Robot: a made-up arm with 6 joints. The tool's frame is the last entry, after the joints. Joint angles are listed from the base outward. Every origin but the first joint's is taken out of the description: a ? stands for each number. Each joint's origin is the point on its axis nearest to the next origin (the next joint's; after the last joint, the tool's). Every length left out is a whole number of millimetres.
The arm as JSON. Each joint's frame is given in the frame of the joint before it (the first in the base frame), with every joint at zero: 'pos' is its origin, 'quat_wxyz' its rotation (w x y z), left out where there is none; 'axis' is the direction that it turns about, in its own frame. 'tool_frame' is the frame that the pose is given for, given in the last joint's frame.
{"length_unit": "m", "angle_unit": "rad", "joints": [
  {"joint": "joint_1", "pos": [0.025, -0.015, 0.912], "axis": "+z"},
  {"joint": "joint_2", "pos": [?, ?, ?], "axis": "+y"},
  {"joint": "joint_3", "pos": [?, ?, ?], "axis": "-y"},
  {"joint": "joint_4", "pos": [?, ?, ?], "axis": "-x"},
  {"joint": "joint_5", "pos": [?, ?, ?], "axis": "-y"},
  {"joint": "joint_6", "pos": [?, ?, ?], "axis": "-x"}
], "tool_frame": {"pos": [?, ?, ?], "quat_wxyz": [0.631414, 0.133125, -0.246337, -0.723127]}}
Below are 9 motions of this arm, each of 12 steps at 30 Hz.
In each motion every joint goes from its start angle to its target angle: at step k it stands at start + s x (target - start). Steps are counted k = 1, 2, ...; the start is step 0. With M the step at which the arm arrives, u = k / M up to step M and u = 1 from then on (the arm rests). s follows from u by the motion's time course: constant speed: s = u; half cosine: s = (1 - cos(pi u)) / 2; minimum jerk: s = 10 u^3 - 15 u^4 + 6 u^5.
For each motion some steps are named. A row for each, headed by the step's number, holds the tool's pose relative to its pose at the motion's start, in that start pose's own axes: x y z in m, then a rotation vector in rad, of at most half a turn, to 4 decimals.
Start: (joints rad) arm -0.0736 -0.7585 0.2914 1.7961 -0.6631 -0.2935
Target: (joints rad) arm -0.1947 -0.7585 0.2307 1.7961 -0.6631 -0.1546
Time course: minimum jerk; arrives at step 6
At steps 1, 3, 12:
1: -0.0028 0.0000 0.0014 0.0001 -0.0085 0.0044
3: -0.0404 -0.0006 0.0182 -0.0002 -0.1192 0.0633
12: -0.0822 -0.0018 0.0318 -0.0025 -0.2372 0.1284

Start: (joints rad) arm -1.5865 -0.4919 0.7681 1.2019 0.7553 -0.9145
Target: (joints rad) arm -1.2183 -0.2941 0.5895 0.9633 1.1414 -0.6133
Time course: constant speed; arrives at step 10
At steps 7, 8, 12:
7: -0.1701 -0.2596 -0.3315 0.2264 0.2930 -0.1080
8: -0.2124 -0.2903 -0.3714 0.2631 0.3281 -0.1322
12: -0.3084 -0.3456 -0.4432 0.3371 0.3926 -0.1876

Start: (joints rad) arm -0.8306 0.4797 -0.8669 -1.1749 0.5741 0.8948
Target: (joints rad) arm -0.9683 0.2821 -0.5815 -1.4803 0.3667 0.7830
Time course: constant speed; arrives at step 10
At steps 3, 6, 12:
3: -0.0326 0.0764 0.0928 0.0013 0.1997 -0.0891
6: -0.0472 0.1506 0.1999 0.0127 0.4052 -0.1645
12: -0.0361 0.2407 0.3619 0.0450 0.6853 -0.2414

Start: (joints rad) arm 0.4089 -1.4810 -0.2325 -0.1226 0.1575 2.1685
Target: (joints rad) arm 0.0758 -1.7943 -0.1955 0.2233 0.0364 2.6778
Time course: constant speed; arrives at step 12
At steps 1, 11, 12:
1: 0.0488 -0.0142 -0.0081 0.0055 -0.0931 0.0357
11: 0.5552 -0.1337 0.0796 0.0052 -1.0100 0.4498
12: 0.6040 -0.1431 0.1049 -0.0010 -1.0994 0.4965

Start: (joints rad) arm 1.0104 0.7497 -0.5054 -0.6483 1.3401 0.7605
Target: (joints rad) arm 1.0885 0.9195 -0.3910 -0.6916 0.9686 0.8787
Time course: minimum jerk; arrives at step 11
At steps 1, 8, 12:
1: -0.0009 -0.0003 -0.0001 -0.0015 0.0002 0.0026
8: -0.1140 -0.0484 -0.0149 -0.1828 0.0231 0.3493
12: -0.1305 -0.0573 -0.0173 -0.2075 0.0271 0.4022

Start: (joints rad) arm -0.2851 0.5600 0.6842 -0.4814 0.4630 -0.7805
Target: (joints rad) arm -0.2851 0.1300 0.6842 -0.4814 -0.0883 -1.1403
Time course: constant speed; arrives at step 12
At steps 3, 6, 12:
3: -0.1763 0.0284 0.0781 -0.0795 0.0873 -0.0432
6: -0.3478 0.0417 0.1705 -0.1601 0.1667 -0.0861
12: -0.6684 0.0222 0.3939 -0.3213 0.2997 -0.1727

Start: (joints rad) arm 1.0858 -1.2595 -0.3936 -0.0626 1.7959 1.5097
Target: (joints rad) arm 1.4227 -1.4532 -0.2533 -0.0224 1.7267 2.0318
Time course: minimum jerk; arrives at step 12
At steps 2, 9, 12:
2: -0.0006 0.0098 -0.0047 -0.0078 -0.0159 -0.0002
9: 0.0229 0.1969 -0.1959 -0.2465 -0.4045 0.0703
12: 0.0300 0.2105 -0.2279 -0.2806 -0.4505 0.0891

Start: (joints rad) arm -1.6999 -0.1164 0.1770 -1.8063 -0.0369 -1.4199
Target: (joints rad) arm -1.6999 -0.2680 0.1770 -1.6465 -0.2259 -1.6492
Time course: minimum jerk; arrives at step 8
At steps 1, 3, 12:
1: -0.0005 -0.0030 -0.0021 -0.0033 -0.0010 -0.0027
3: -0.0077 -0.0518 -0.0343 -0.0534 -0.0189 -0.0470
12: -0.0264 -0.1957 -0.1160 -0.1654 -0.0770 -0.1740

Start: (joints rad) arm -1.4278 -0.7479 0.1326 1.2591 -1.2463 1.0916
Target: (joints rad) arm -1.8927 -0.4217 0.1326 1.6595 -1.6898 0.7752
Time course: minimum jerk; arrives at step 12
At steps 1, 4, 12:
1: 0.0005 0.0020 0.0017 -0.0044 0.0002 0.0031
4: 0.0157 0.0877 0.0628 -0.1868 0.0069 0.1212
12: -0.0618 0.4995 0.1741 -0.9625 -0.0186 0.4391

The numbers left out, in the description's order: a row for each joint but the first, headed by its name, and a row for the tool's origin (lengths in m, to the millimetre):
joint_2: -0.001 0.033 0.0
joint_3: 0.008 0.0 0.825
joint_4: 1.217 0.0 -0.029
joint_5: 0.0 -0.265 0.027
joint_6: 0.017 0.0 -0.01
tool: 0.0 -0.03 -0.008

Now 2 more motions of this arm.
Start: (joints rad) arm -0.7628 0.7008 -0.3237 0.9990 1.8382 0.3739
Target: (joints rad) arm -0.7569 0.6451 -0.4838 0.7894 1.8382 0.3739
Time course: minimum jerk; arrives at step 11
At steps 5, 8, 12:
5: -0.0227 -0.0253 0.0656 -0.0657 -0.0340 -0.0601
8: -0.0485 -0.0507 0.1418 -0.1403 -0.0726 -0.1226
12: -0.0559 -0.0573 0.1641 -0.1618 -0.0837 -0.1395

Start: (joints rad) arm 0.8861 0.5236 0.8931 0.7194 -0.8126 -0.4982
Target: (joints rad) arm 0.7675 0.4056 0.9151 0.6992 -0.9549 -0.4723
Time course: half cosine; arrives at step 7
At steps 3, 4, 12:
3: 0.1178 -0.0133 0.0429 -0.0254 -0.0071 -0.0707
4: 0.1839 -0.0254 0.0677 -0.0400 -0.0105 -0.1106
12: 0.2962 -0.0539 0.1114 -0.0654 -0.0152 -0.1793

